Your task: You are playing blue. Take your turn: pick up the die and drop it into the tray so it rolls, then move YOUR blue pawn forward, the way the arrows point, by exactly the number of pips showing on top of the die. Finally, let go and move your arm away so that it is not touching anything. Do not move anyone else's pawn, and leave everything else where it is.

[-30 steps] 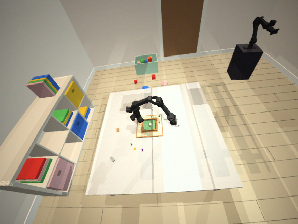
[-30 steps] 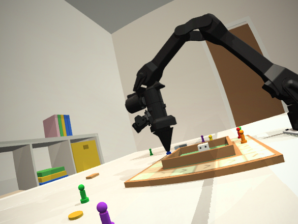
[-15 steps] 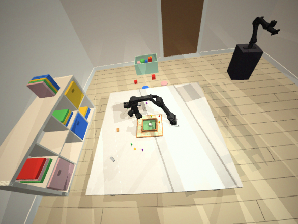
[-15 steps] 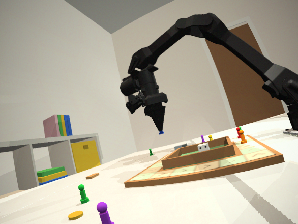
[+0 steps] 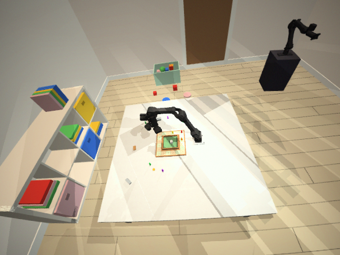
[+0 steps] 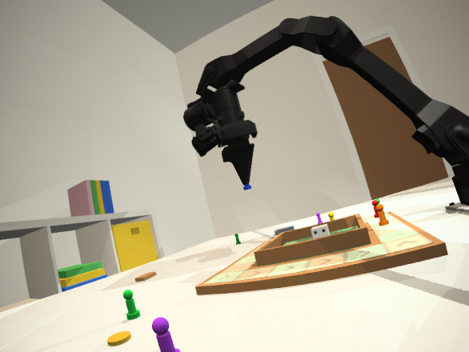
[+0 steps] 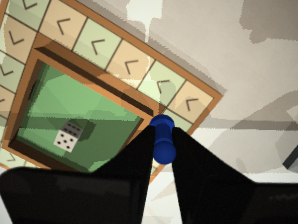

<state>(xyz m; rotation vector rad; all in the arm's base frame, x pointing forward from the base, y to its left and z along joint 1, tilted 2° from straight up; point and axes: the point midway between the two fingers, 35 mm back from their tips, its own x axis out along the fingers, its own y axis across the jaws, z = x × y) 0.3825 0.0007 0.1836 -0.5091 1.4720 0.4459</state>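
Right now my gripper tip is 13 cm past the white die, 12 cm above it and 4 cm to the right of it. The rest, counted from my gripper tip: green tray floor: 14 cm below, 12 cm behind, 4 cm to the left; then yellow pawn: 13 cm behind, 12 cm below, 7 cm to the right; then blue pawn: 1 cm above.
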